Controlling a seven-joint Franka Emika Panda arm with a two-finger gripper.
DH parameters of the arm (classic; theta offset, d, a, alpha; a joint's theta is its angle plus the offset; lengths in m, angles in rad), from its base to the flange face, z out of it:
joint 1: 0 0.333 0 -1.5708
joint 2: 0 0 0 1.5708
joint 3: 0 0.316 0.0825 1.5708
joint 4: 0 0 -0.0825 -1.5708
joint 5: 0 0.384 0 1.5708
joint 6: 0 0 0.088 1.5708
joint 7: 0 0.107 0 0
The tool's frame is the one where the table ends.
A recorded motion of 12 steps. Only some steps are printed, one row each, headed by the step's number.
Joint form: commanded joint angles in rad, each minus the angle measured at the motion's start. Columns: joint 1, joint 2, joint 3, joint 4, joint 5, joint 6, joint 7.
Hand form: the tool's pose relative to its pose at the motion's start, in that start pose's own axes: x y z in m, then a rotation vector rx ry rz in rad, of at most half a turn. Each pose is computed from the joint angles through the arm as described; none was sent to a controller.
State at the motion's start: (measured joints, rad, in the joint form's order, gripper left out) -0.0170 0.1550 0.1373 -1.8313 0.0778 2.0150 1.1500
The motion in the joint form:
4: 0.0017 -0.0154 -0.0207 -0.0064 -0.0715 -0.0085 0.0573
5: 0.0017 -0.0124 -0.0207 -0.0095 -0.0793 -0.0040 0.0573
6: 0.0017 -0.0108 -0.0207 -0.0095 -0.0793 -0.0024 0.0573
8: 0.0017 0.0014 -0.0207 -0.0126 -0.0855 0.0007 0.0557
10: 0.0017 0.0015 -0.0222 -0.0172 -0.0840 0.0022 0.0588
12: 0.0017 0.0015 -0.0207 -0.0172 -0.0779 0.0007 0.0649
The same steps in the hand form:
4: 0.0118 0.0090 -0.0064 -0.0257 0.0651 0.0448
5: 0.0126 0.0091 -0.0036 -0.0298 0.0707 0.0416
6: 0.0128 0.0088 -0.0028 -0.0297 0.0706 0.0417
8: 0.0143 0.0085 0.0057 -0.0427 0.0698 0.0380
10: 0.0149 0.0096 0.0077 -0.0450 0.0677 0.0434
12: 0.0137 0.0093 0.0079 -0.0440 0.0620 0.0507

